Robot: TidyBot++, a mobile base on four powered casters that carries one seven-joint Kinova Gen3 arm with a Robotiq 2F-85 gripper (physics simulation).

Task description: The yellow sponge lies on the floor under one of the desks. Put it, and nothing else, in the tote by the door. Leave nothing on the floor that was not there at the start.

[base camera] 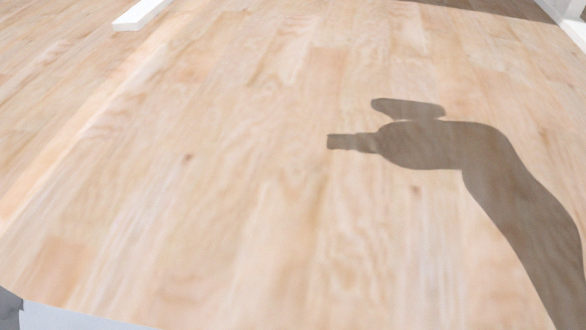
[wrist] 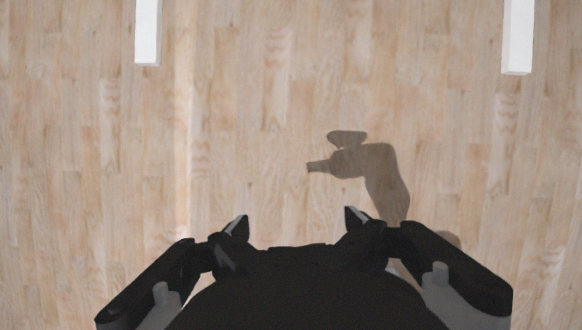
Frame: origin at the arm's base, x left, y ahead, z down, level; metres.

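Where they show: gripper, fingertip midpoint: (wrist: 296, 220).
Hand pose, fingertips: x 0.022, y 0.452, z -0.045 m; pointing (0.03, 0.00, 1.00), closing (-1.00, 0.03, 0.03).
Each offset is from my fingertips to the top centre of the thing. "spot": to the spot under its first point. Level surfaces: height alone.
My gripper (wrist: 296, 220) is open, with its two dark fingertips apart and wooden floor showing between them in the wrist view. It hangs above the floor {dz +0.441 m} (wrist: 280, 110) (base camera: 250, 200). The yellow sponge does not show in the base camera view or in the wrist view. The tote by the door does not show in either view.
A white desk foot {spot: dz +0.416, dx +0.470, dy +0.429 m} (base camera: 137, 17) (wrist: 148, 32) lies ahead on the left. Another white foot {spot: dz +0.416, dx -0.737, dy +0.393 m} (wrist: 518, 37) is at the upper right of the wrist view. The arm's shadow falls on the floor. A darker shadow edge crosses the floor at the top right of the base camera view.
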